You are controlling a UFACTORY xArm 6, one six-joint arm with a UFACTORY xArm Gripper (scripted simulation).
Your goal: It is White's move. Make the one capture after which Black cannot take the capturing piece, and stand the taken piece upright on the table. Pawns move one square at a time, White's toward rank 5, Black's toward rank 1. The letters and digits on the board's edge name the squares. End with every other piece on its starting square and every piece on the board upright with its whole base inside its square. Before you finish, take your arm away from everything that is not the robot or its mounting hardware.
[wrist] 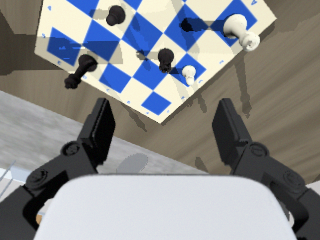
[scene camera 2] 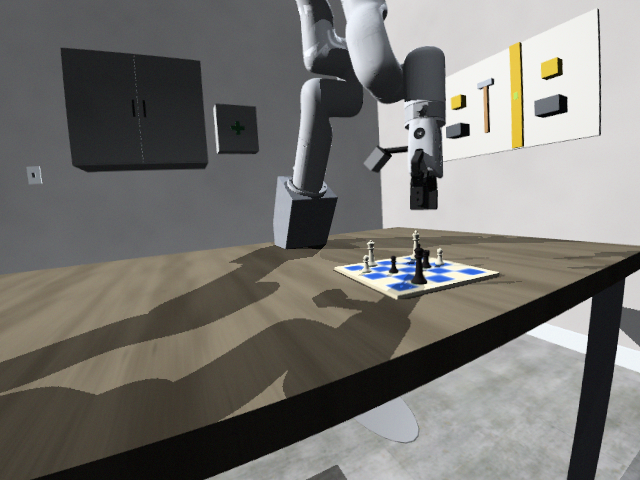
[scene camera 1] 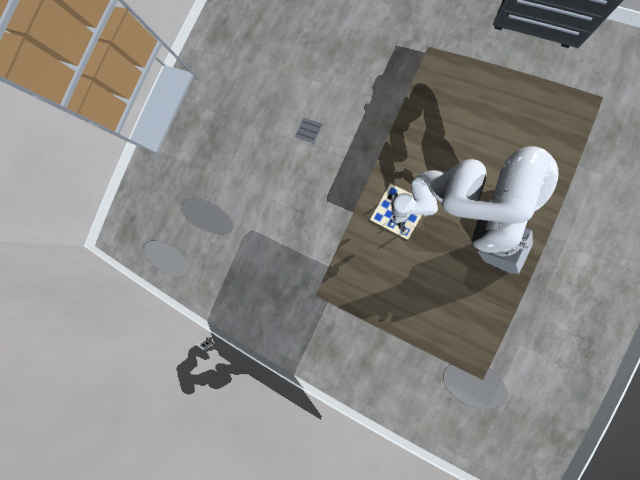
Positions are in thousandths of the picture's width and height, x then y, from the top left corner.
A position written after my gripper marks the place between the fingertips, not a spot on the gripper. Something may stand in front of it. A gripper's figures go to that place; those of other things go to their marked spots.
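My gripper (wrist: 511,465) is 0.13 m from the lens; a tall white piece (wrist: 736,110) is 0.21 m from the lens.
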